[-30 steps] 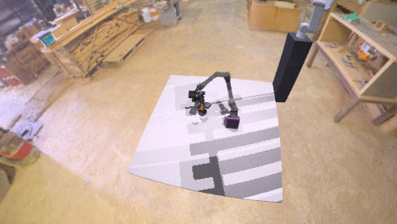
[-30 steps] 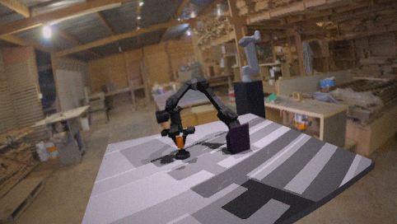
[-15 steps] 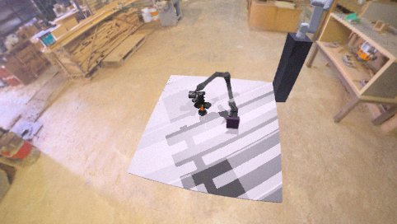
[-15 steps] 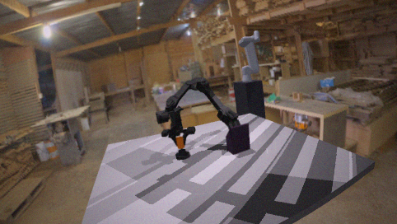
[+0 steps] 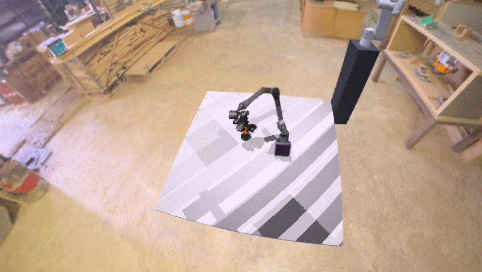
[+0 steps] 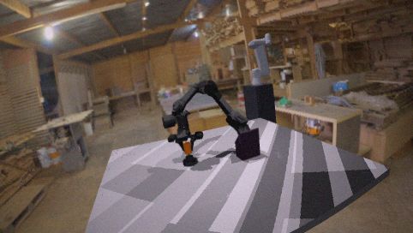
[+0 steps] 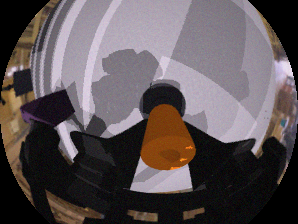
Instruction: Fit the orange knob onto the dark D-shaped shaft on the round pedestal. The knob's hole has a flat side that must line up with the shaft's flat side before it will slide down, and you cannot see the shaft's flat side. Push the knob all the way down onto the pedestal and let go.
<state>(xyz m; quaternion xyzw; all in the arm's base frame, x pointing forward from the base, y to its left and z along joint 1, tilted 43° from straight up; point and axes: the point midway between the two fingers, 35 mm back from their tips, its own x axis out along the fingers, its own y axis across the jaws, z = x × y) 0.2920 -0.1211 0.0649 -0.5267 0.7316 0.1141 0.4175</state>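
The orange knob is 2 cm above my gripper tip. From my gripper tip the other things lie so: dark round pedestal 4 cm below.
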